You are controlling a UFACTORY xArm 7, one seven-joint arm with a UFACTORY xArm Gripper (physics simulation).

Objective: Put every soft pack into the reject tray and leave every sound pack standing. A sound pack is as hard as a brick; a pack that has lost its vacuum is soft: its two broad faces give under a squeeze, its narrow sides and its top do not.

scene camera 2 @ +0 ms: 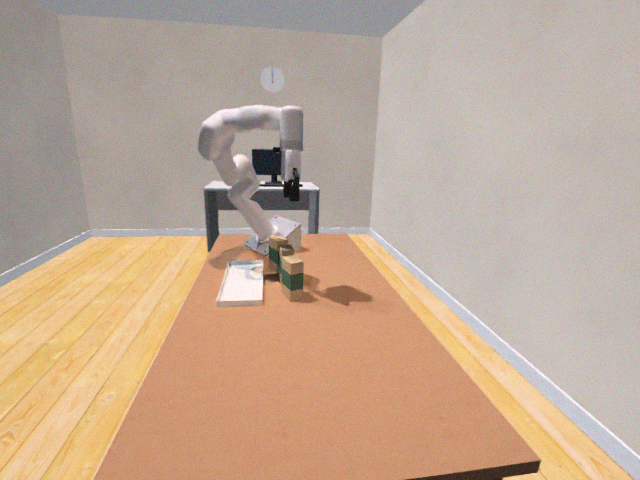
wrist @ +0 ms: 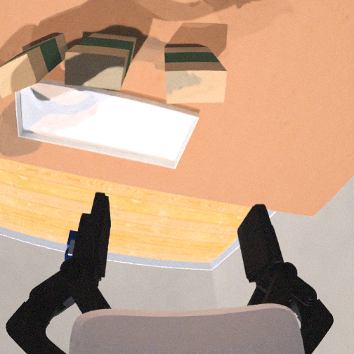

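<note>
Three tan packs with dark green bands stand upright on the table: the near pack, the middle pack and the far pack. In the scene view they partly overlap; in the wrist view the far pack is cut by the left edge. Their look does not show which are soft. The white reject tray lies beside the row, with no pack in it. My gripper is open and empty, high above the table and apart from the packs.
The brown table carries the packs and the tray. The arm's base and a pale slanted box are behind the packs. A grey desk with a monitor stands at the far wall.
</note>
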